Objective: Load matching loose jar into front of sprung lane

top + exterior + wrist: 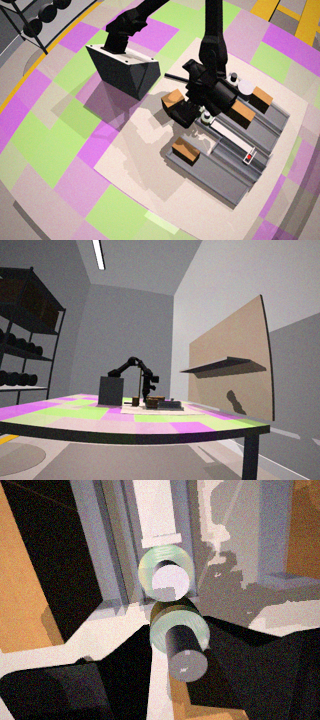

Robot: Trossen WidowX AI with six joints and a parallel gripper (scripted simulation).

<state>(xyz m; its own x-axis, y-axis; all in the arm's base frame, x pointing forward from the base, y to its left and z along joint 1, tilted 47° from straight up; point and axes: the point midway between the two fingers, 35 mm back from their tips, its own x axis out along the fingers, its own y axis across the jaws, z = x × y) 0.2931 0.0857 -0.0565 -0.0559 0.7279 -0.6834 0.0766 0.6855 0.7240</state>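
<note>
Now: gripper tip 110 mm past the dark rod, 90 mm to the right of it and 40 mm above it. Also, from my gripper tip: red marker: 220 mm ahead, 50 mm to the right, 30 mm above.
</note>
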